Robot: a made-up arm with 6 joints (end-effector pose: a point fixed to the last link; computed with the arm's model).
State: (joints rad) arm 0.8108 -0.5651 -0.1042 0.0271 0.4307 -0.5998
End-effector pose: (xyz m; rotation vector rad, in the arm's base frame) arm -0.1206 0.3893 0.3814 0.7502 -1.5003 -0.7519
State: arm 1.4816 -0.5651 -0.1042 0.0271 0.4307 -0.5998
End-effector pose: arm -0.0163 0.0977 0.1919 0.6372 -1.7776 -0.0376
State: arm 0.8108 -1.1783 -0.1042 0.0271 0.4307 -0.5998
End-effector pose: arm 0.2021 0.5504 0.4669 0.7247 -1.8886 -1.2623
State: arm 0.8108 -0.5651 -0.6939 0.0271 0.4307 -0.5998
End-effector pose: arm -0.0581 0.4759 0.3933 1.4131 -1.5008 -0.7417
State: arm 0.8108 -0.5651 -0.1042 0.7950 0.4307 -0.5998
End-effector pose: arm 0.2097 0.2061 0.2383 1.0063 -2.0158 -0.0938
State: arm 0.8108 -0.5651 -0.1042 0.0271 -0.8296 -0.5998
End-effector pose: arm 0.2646 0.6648 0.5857 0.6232 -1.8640 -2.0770
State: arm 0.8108 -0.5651 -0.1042 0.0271 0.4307 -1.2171
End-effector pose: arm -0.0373 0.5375 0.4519 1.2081 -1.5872 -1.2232
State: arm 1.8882 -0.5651 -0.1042 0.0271 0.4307 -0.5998
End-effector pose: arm 0.0994 -0.0922 0.1817 0.5390 -1.8773 0.4141
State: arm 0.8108 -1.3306 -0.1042 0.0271 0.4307 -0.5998
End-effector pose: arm 0.2856 0.5610 0.5074 0.7089 -1.9789 -1.3951
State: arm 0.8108 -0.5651 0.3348 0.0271 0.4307 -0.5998
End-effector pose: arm -0.1792 0.3410 0.4079 0.2682 -1.4396 -0.7286
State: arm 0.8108 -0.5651 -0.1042 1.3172 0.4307 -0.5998
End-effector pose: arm 0.4674 0.1266 0.3071 1.1408 -2.2872 0.4414
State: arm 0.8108 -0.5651 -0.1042 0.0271 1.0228 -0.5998
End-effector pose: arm -0.1689 0.1415 0.4193 0.7276 -1.2239 -0.1858
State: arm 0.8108 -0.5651 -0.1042 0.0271 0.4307 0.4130
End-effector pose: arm -0.2116 0.1351 0.4972 0.0389 -1.1827 -0.0225
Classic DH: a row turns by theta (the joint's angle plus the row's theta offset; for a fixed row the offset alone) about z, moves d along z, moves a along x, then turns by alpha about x. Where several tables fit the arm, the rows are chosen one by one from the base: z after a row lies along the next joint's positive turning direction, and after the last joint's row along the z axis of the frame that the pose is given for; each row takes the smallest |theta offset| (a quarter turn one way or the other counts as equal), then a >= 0, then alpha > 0; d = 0 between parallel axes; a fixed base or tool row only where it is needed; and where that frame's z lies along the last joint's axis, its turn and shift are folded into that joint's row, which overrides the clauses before.
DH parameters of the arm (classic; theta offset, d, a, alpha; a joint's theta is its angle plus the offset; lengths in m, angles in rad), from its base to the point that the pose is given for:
base (fixed): -1.007 0.7728 0.0462 1.2274
joint 1: -0.0767 -0.1551 0.0581 -1.186
joint 2: -0.9721 0.0954 -0.1251 1.396
joint 3: -1.4015 0.0362 -0.0145 -1.982
joint 4: -1.3238 -0.0857 0.1129 1.3252
joint 5: 0.8665 -0.1354 0.0214 0.7003
joint 6: -1.4594 0.0646 0.2737 -0.4699
tool (fixed): 2.7501 0.2864 0 0

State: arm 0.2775 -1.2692 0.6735 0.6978 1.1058 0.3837
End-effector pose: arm -0.1346 0.0382 0.8033 -0.3451 -0.6034 0.0406
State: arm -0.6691 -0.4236 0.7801 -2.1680 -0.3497 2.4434
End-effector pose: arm 0.4671 -0.0895 0.5413 -1.6051 -2.5635 -0.1885
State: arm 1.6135 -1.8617 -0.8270 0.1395 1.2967 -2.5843
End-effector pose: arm 0.1880 0.5495 0.6153 -2.7363 0.6705 -0.2296
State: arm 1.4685 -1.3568 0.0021 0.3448 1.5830 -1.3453
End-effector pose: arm 0.2115 0.0990 0.3438 0.9150 -1.8908 0.1630
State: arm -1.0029 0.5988 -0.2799 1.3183 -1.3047 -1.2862
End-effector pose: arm 0.2538 -0.0575 1.2430 -0.4061 -0.4084 1.8768
